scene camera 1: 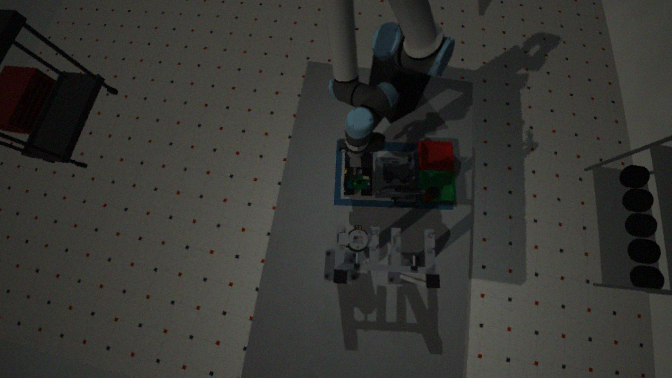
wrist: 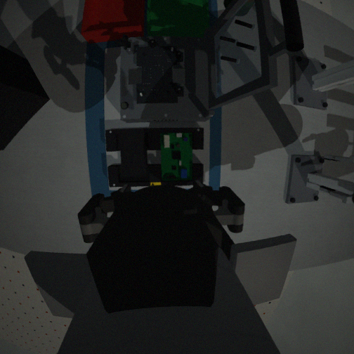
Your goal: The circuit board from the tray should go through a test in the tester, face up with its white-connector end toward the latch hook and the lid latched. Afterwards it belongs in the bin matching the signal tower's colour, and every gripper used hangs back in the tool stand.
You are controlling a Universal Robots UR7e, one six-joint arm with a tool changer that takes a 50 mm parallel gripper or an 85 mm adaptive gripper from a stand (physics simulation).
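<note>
The green circuit board lies face up on the tray, its white connector at the tester-side end. The tester stands beside the tray; its lid is raised. I cannot make out the latch hook. My linkage-fingered gripper is open above the tray's near side, apart from the board; its tips are partly hidden. The signal tower looks dark with a reddish part; its lit colour is unclear. The red bin and green bin stand beyond the tester.
The tool stand stands beside the blue base. A tool with a round coupling hangs at its left end. The raised lid's black handle reaches toward the stand.
</note>
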